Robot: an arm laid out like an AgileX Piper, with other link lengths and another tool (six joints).
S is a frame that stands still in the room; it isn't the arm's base.
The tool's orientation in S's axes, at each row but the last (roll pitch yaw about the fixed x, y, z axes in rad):
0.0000 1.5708 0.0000
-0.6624 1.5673 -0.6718
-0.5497 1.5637 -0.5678
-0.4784 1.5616 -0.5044
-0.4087 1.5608 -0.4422
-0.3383 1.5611 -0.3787
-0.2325 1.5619 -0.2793
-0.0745 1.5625 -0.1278
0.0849 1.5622 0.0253
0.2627 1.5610 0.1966
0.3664 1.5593 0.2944
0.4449 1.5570 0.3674
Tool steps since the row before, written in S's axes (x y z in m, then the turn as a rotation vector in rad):
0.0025 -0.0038 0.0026 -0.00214 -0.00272 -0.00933
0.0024 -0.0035 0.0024 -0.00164 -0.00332 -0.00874
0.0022 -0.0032 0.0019 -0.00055 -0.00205 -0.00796
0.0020 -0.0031 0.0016 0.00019 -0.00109 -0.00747
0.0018 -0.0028 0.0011 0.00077 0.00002 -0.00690
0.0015 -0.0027 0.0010 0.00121 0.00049 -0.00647
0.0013 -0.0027 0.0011 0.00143 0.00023 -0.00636
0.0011 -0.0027 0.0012 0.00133 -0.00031 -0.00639
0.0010 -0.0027 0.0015 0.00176 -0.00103 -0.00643
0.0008 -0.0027 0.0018 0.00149 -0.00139 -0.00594
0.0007 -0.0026 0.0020 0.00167 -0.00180 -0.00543
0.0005 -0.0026 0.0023 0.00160 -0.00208 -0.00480
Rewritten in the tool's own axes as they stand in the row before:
-0.0026 -0.0038 0.0025 0.00933 -0.00272 -0.00214
-0.0024 -0.0035 0.0024 0.00874 -0.00332 -0.00163
-0.0019 -0.0032 0.0023 0.00796 -0.00203 -0.00056
-0.0016 -0.0031 0.0021 0.00748 -0.00105 0.00016
-0.0011 -0.0027 0.0019 0.00691 0.00007 0.00071
-0.0010 -0.0026 0.0016 0.00648 0.00056 0.00113
-0.0011 -0.0026 0.0014 0.00637 0.00031 0.00136
-0.0012 -0.0026 0.0013 0.00640 -0.00023 0.00129
-0.0015 -0.0026 0.0012 0.00644 -0.00093 0.00176
-0.0018 -0.0026 0.0010 0.00595 -0.00130 0.00152
-0.0020 -0.0025 0.0009 0.00544 -0.00170 0.00174
-0.0023 -0.0025 0.0007 0.00481 -0.00198 0.00170

